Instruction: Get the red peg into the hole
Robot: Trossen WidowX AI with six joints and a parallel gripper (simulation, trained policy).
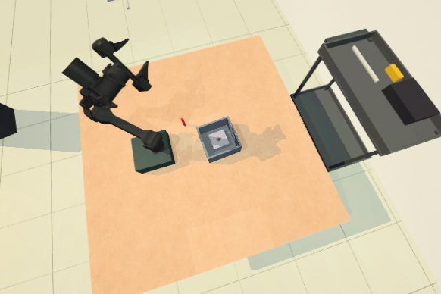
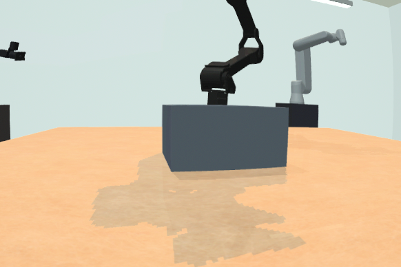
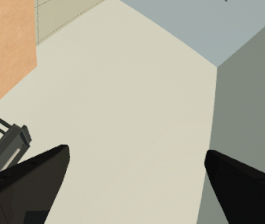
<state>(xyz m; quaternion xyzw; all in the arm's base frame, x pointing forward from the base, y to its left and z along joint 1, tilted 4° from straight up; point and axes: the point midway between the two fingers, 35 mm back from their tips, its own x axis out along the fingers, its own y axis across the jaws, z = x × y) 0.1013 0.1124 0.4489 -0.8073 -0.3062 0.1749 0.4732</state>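
Now: the red peg 470 mm below my gripper tip, 60 mm to the right of it and 30 mm ahead of it. Also, from my gripper tip: grey box: 480 mm below, 260 mm to the right, 170 mm ahead; light plate: 460 mm below, 260 mm to the right, 170 mm ahead.
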